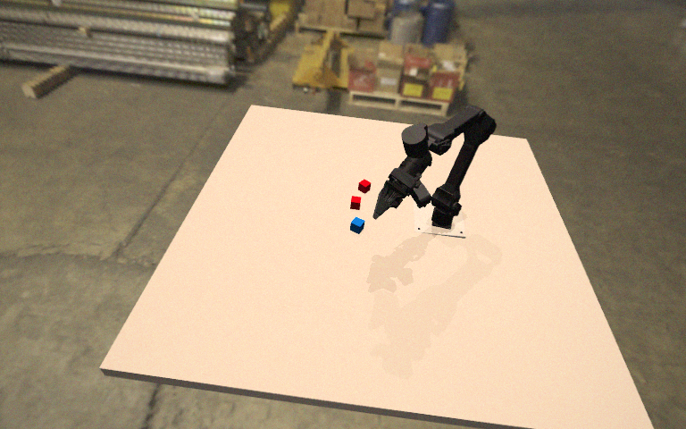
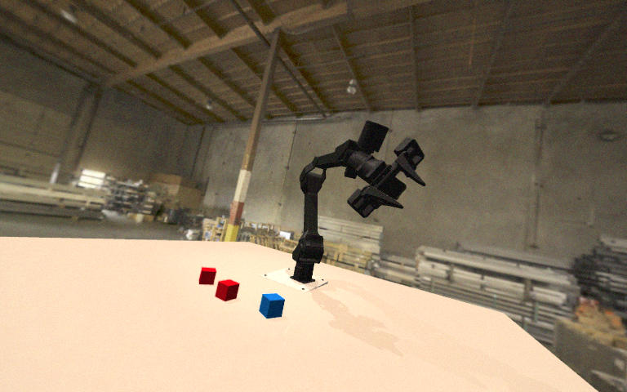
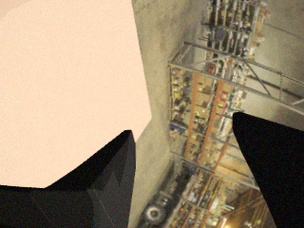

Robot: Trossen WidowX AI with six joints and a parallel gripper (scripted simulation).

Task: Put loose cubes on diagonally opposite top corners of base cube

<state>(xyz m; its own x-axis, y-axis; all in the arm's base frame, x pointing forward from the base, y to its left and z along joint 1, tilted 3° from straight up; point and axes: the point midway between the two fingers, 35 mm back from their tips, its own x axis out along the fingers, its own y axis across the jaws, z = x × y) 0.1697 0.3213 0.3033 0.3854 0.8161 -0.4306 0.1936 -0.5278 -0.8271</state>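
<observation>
My gripper tip is 70 mm short of the blue base cube, 220 mm to the left of it and 260 mm above it.
</observation>
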